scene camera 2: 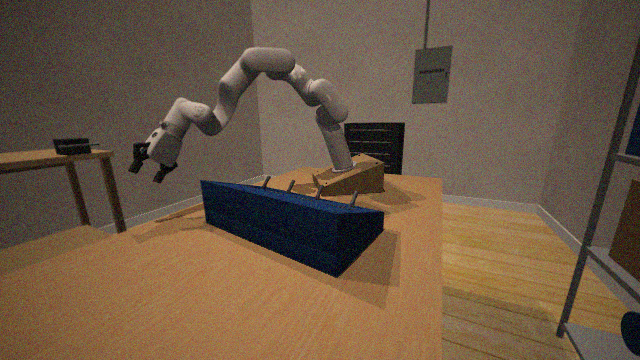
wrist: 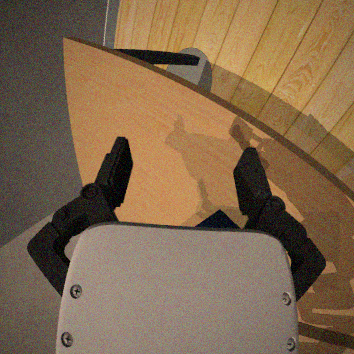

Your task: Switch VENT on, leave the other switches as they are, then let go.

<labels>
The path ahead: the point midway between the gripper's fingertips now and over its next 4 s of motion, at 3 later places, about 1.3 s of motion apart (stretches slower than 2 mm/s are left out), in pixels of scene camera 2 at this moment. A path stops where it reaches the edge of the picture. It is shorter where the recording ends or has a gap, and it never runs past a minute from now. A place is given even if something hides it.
My gripper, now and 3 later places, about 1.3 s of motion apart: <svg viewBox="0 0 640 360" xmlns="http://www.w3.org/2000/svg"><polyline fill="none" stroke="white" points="145,177 148,182 151,184 176,135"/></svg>
</labels>
